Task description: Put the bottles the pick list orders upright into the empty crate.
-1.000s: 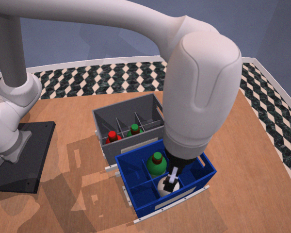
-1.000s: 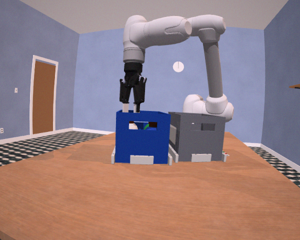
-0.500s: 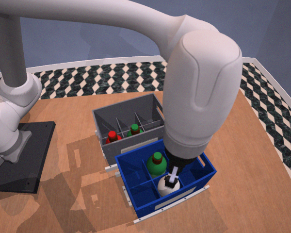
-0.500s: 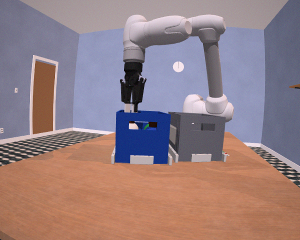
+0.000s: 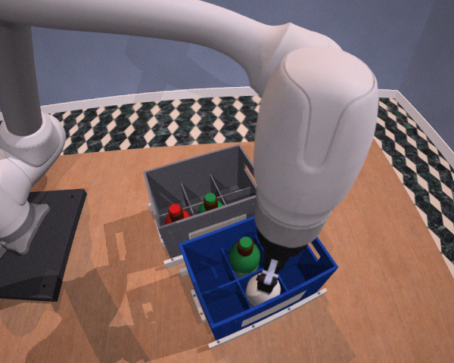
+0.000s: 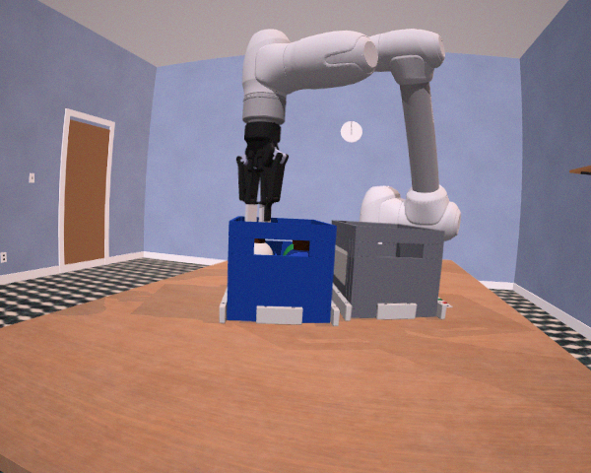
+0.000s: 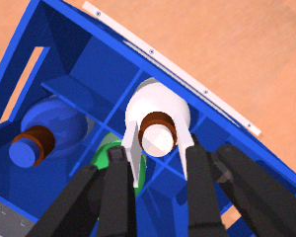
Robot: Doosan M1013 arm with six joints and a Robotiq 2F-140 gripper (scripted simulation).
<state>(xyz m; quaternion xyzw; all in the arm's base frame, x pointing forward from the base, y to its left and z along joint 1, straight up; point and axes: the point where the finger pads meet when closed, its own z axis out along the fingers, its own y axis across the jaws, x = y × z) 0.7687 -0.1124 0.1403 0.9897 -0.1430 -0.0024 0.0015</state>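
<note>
The white bottle lies 8 cm below my hand. Also, from my hand: blue crate 2 cm behind, 4 cm to the left, 9 cm below; green bottle 5 cm behind, 8 cm to the left, 8 cm below; blue bottle 4 cm ahead, 12 cm to the left, 8 cm below.
</note>
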